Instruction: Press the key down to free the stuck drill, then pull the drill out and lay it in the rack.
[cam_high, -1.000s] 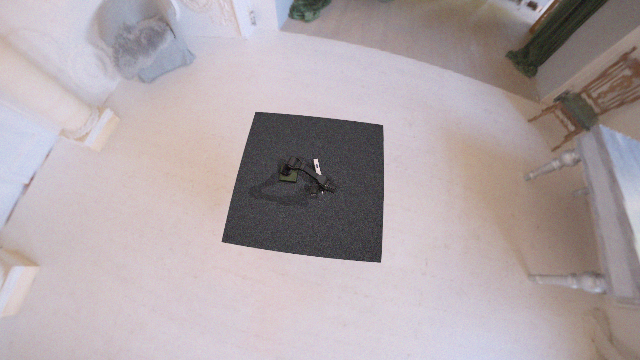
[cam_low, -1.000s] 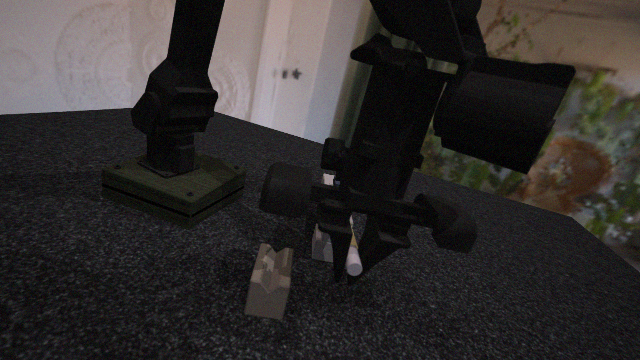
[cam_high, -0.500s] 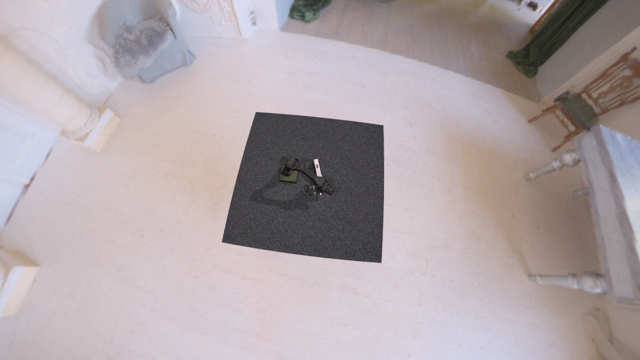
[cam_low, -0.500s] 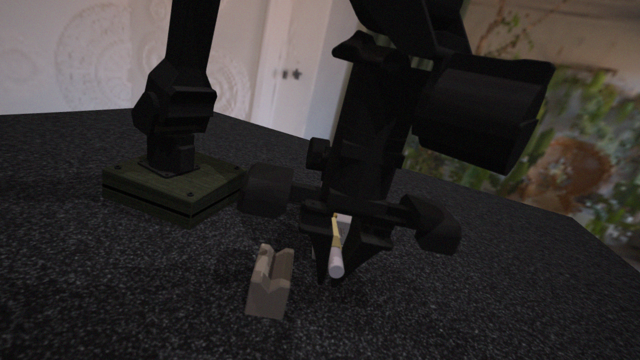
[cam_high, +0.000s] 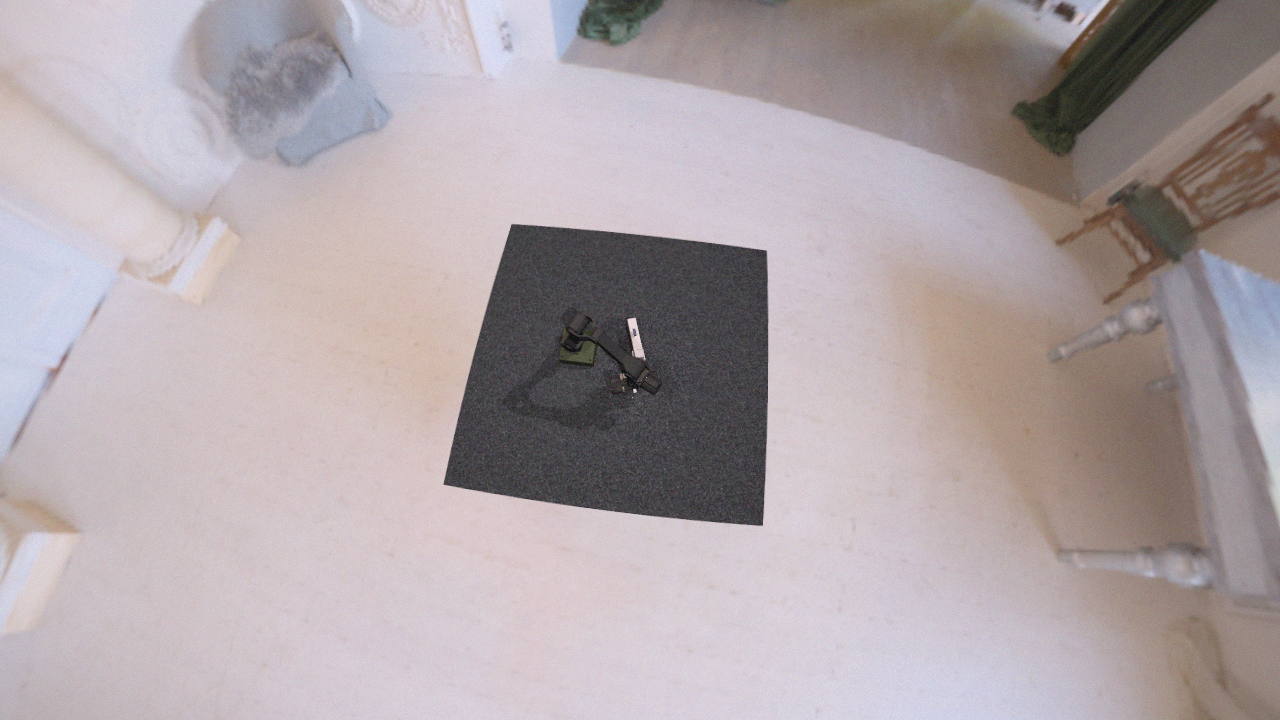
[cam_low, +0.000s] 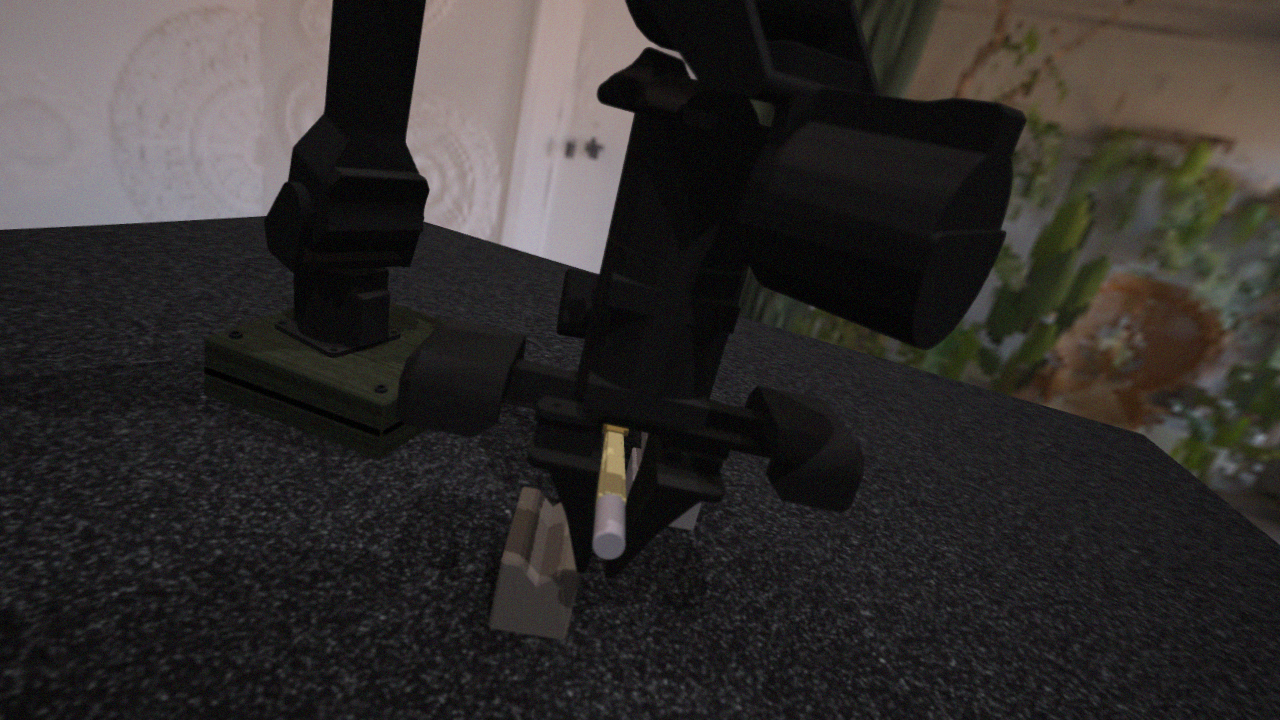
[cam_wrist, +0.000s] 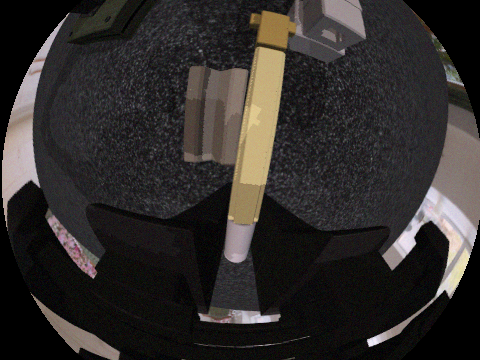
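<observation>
My gripper tip is 4 cm past the grey v-groove rack, 3 cm to the right of it and 3 cm above it. From my gripper tip the other things lie so: dark key 7 cm behind, 23 cm to the left; grey holder block 6 cm behind, 21 cm to the left, 1 cm below; drill 2 cm behind, 3 cm to the left, 3 cm above.
</observation>
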